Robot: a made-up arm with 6 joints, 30 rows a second.
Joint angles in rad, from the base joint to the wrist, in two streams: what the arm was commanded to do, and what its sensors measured. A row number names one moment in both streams.
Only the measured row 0 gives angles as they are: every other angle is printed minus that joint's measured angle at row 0.
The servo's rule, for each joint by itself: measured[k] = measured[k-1] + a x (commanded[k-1-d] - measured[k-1]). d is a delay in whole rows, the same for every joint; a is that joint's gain. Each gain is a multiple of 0.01, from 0.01 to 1. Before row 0 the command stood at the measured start. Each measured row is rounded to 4 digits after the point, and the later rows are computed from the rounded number. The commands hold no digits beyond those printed.
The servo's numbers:
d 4
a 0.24 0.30 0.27 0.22 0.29 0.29
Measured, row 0: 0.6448 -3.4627 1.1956 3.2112 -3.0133 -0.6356
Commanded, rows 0 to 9: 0.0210 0.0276 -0.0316 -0.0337 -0.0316 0.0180; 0.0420 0.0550 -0.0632 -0.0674 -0.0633 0.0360; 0.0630 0.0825 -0.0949 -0.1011 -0.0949 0.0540; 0.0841 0.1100 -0.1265 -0.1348 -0.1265 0.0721; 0.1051 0.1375 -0.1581 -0.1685 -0.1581 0.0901; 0.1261 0.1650 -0.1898 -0.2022 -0.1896 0.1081; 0.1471 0.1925 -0.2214 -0.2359 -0.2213 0.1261; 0.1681 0.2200 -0.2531 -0.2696 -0.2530 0.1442; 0.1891 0.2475 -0.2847 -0.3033 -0.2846 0.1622; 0.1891 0.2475 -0.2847 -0.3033 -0.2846 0.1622
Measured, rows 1 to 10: 0.0000 0.0000 0.0000 0.0000 0.0000 0.0000; 0.0000 0.0000 0.0000 0.0000 0.0000 0.0000; 0.0000 0.0000 0.0000 0.0000 0.0000 0.0000; 0.0000 0.0000 0.0000 0.0000 0.0000 0.0000; 0.0050 0.0083 -0.0085 -0.0074 -0.0092 0.0052; 0.0139 0.0223 -0.0233 -0.0206 -0.0249 0.0141; 0.0257 0.0404 -0.0426 -0.0383 -0.0452 0.0257; 0.0397 0.0613 -0.0653 -0.0595 -0.0688 0.0392; 0.0554 0.0842 -0.0904 -0.0835 -0.0947 0.0540; 0.0724 0.1084 -0.1172 -0.1096 -0.1222 0.0697
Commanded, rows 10 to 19: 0.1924 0.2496 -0.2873 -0.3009 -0.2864 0.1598; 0.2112 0.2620 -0.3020 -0.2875 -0.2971 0.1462; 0.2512 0.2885 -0.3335 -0.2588 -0.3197 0.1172; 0.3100 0.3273 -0.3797 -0.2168 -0.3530 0.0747; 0.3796 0.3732 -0.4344 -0.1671 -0.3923 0.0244; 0.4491 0.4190 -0.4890 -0.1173 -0.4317 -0.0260; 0.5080 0.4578 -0.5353 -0.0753 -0.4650 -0.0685; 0.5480 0.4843 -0.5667 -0.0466 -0.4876 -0.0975; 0.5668 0.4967 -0.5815 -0.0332 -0.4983 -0.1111; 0.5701 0.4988 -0.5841 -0.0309 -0.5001 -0.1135
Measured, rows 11 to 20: 0.0903 0.1336 -0.1453 -0.1374 -0.1509 0.0861; 0.1090 0.1595 -0.1744 -0.1665 -0.1805 0.1029; 0.1282 0.1859 -0.2042 -0.1966 -0.2107 0.1201; 0.1428 0.2044 -0.2259 -0.2201 -0.2321 0.1323; 0.1547 0.2180 -0.2425 -0.2379 -0.2478 0.1403; 0.1683 0.2312 -0.2586 -0.2488 -0.2621 0.1420; 0.1882 0.2484 -0.2788 -0.2510 -0.2788 0.1348; 0.2174 0.2721 -0.3060 -0.2435 -0.3003 0.1174; 0.2563 0.3024 -0.3407 -0.2267 -0.3270 0.0904; 0.3026 0.3374 -0.3807 -0.2026 -0.3574 0.0566
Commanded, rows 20 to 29: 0.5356 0.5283 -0.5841 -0.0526 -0.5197 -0.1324; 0.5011 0.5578 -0.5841 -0.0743 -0.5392 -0.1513; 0.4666 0.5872 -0.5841 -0.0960 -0.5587 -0.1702; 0.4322 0.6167 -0.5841 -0.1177 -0.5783 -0.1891; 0.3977 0.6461 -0.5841 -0.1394 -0.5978 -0.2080; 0.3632 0.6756 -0.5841 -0.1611 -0.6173 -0.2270; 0.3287 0.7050 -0.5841 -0.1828 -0.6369 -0.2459; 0.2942 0.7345 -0.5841 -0.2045 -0.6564 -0.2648; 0.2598 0.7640 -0.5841 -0.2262 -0.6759 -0.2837; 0.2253 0.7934 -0.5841 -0.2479 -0.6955 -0.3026
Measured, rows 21 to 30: 0.3519 0.3735 -0.4224 -0.1746 -0.3886 0.0203; 0.3990 0.4067 -0.4614 -0.1464 -0.4173 -0.0139; 0.4393 0.4337 -0.4938 -0.1215 -0.4408 -0.0421; 0.4707 0.4532 -0.5182 -0.1016 -0.4580 -0.0628; 0.4863 0.4757 -0.5360 -0.0908 -0.4759 -0.0830; 0.4899 0.5003 -0.5490 -0.0872 -0.4943 -0.1028; 0.4843 0.5264 -0.5585 -0.0891 -0.5130 -0.1223; 0.4718 0.5535 -0.5654 -0.0954 -0.5319 -0.1417; 0.4540 0.5813 -0.5704 -0.1051 -0.5510 -0.1609; 0.4322 0.6096 -0.5741 -0.1174 -0.5702 -0.1801
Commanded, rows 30 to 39: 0.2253 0.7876 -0.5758 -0.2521 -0.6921 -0.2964; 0.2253 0.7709 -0.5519 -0.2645 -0.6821 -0.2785; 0.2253 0.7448 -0.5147 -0.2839 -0.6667 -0.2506; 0.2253 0.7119 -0.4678 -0.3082 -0.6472 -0.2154; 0.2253 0.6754 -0.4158 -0.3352 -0.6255 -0.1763; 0.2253 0.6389 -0.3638 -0.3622 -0.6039 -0.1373; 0.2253 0.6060 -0.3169 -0.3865 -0.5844 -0.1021; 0.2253 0.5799 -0.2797 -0.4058 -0.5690 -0.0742; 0.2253 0.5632 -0.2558 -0.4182 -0.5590 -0.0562; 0.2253 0.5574 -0.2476 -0.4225 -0.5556 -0.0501
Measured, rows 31 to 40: 0.4074 0.6382 -0.5768 -0.1318 -0.5895 -0.1992; 0.3802 0.6671 -0.5788 -0.1478 -0.6089 -0.2182; 0.3513 0.6962 -0.5802 -0.1650 -0.6283 -0.2372; 0.3211 0.7254 -0.5813 -0.1832 -0.6478 -0.2562; 0.2981 0.7441 -0.5798 -0.1984 -0.6606 -0.2679; 0.2806 0.7521 -0.5723 -0.2129 -0.6668 -0.2710; 0.2673 0.7499 -0.5567 -0.2285 -0.6668 -0.2651; 0.2572 0.7385 -0.5327 -0.2460 -0.6611 -0.2507; 0.2495 0.7196 -0.5011 -0.2656 -0.6508 -0.2291; 0.2437 0.6954 -0.4640 -0.2869 -0.6372 -0.2025
